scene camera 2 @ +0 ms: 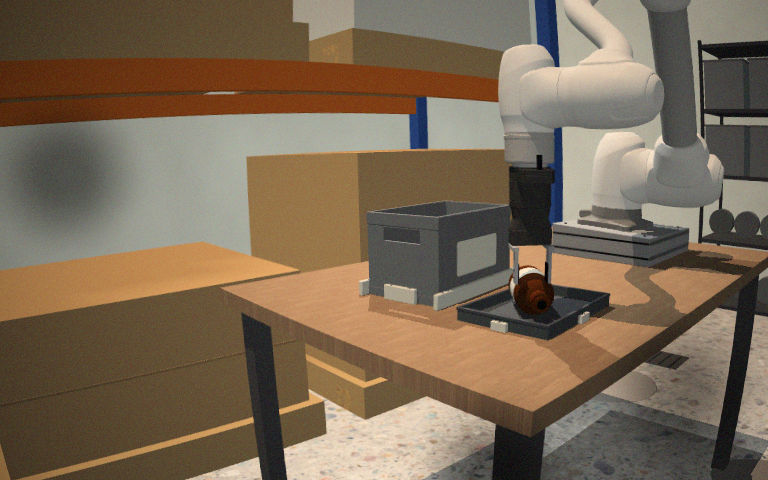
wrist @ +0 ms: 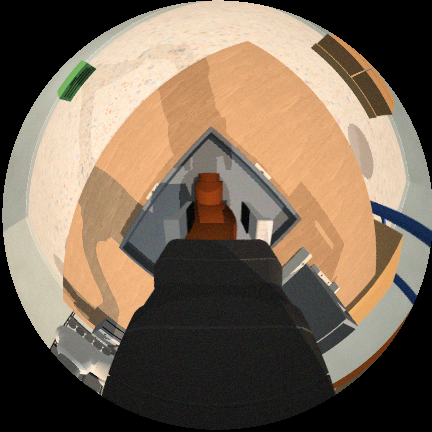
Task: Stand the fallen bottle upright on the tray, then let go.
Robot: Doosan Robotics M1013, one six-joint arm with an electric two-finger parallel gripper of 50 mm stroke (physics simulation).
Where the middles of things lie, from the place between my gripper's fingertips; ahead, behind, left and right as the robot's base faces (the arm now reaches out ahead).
I see the brown bottle (scene camera 2: 533, 295) 4 cm behind my hand, 3 cm to the right of it and 3 cm below it.
